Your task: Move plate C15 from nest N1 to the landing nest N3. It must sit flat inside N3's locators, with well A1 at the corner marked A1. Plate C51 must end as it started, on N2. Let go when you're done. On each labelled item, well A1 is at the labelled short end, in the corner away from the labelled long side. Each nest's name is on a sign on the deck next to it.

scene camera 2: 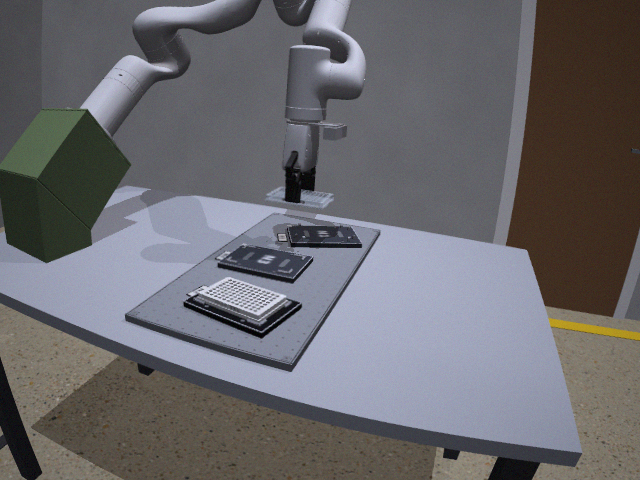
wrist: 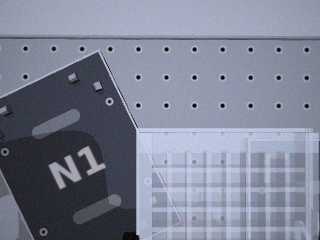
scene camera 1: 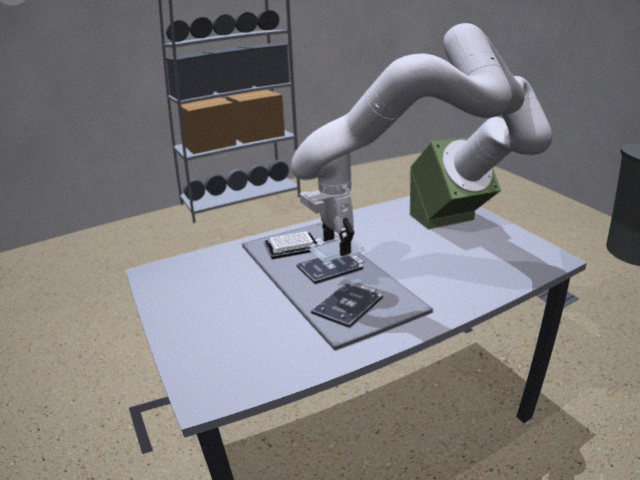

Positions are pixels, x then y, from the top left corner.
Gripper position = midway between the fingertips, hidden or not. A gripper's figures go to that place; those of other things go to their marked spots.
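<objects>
The gripper (scene camera 2: 299,197) is 1.00 m from the lens, while a clear plate C15 (scene camera 2: 309,199) is 0.97 m from the lens. A white plate C51 (scene camera 2: 244,300) is 0.77 m from the lens, and of the things named here the white plate C51 is the nearest to the lens. The marked spots on the clear plate C15 and the white plate C51 are 0.30 m apart.
</objects>
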